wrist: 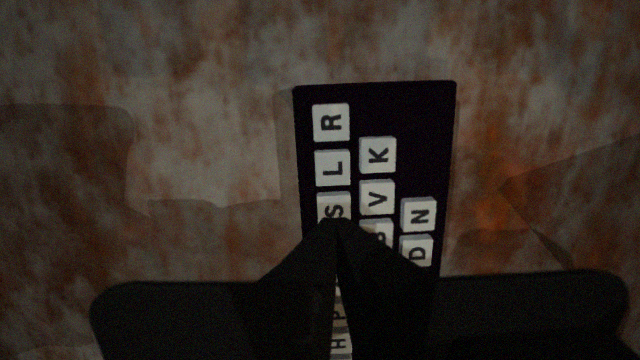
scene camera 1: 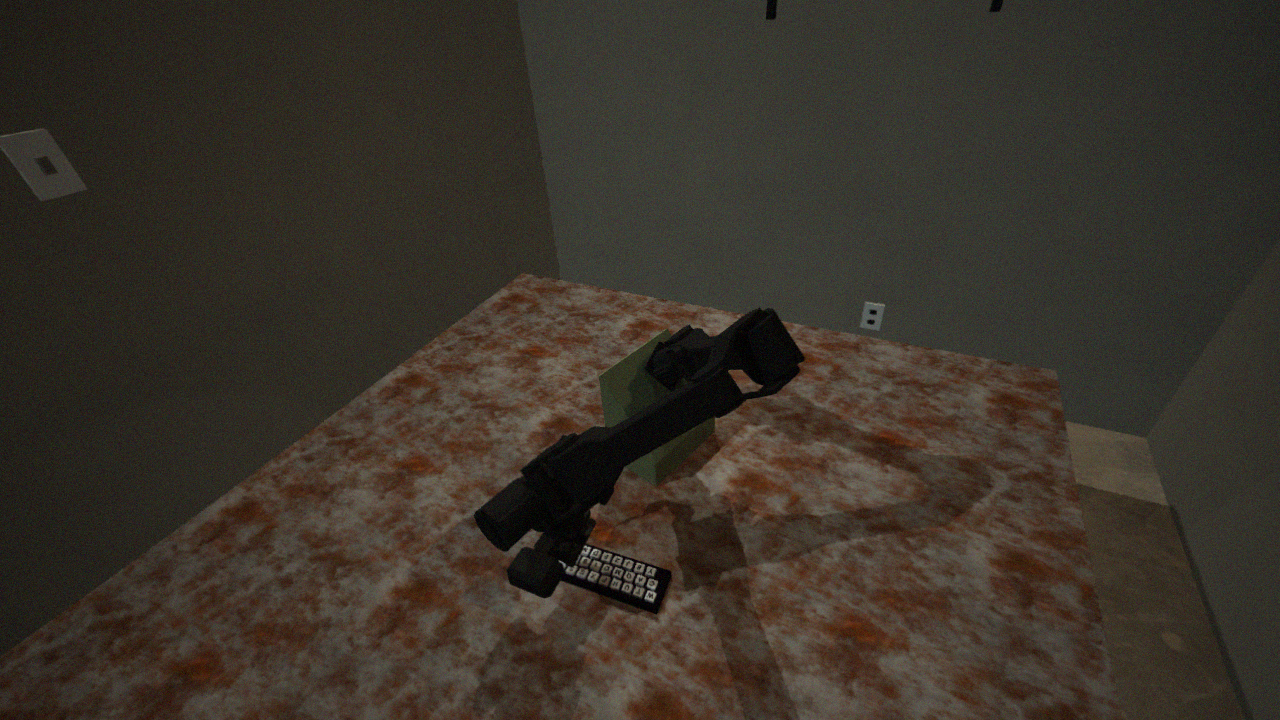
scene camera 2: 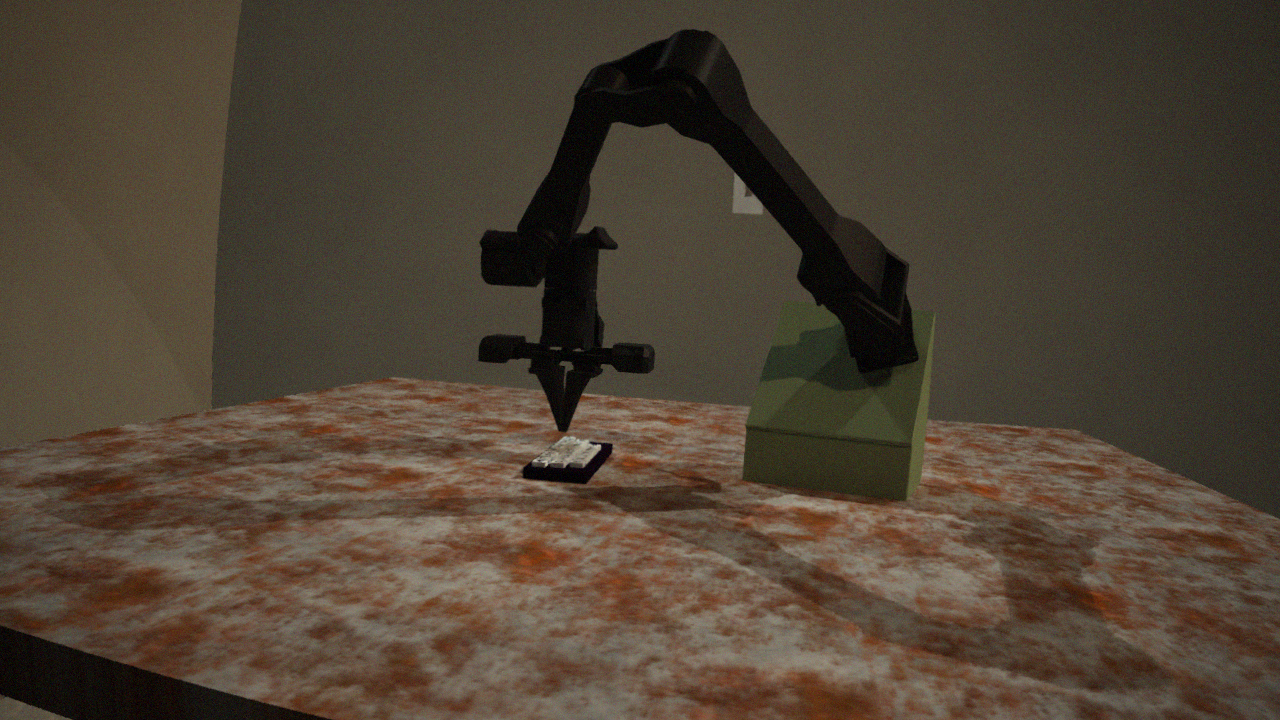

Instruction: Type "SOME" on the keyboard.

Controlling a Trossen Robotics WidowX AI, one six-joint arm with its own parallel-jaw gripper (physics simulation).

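Places are measured from the arm's base along level axes (x back, y up, z left), in millimetres.
Where they show: gripper, fingertip midpoint: (wrist: 334,229) (scene camera 1: 571,564) (scene camera 2: 563,431); arm's base, origin of the base link: (scene camera 1: 665,366) (scene camera 2: 882,344).
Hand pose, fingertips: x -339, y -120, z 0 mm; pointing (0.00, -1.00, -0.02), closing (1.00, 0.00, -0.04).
Each offset is from my fingertips to the top centre of the thing. Level surfaces: height alone.
The black keyboard {dx +21, dy -12, dz +41 mm} (scene camera 1: 617,577) (scene camera 2: 586,462) (wrist: 425,115) with white keys lies flat on the table. My gripper (scene camera 2: 562,428) (wrist: 334,229) is shut and empty and points down. In scene camera 2 its tips are a small gap above the keys. In the wrist view the tips overlap the lower edge of the S key {dx +1, dy -12, dz -2 mm} (wrist: 334,202), and the L key {dx -1, dy -12, dz -19 mm} (wrist: 333,168) and R key {dx -2, dy -12, dz -37 mm} (wrist: 331,122) lie beyond it. The fingers hide part of the B key {dx +19, dy -12, dz +10 mm} (wrist: 384,234) and much of the keyboard. O, M and E cannot be read in the wrist view. In scene camera 1 the fingertips are hidden.
A green wedge-shaped block (scene camera 1: 657,465) (scene camera 2: 832,456) stands behind the keyboard in scene camera 1 and right of it in scene camera 2, with the arm's base on it. The mottled table {dy -28 mm} (scene camera 1: 805,608) (scene camera 2: 447,608) bears the arm's shadows. Walls rise behind it.
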